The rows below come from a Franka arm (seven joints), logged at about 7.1 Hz.
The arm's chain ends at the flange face. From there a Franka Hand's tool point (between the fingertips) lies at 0.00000 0.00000 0.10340 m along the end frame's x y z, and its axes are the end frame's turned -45 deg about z.
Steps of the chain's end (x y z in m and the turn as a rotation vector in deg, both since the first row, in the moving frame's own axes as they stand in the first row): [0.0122 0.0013 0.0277 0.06 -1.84 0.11]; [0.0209 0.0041 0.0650 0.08 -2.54 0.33]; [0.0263 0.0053 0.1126 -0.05 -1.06 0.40]
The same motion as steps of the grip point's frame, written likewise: [0.0054 0.0071 0.0276 1.34 -1.26 0.11]; [0.0088 0.0143 0.0649 1.85 -1.74 0.33]; [0.0134 0.0211 0.1126 0.71 -0.78 0.40]
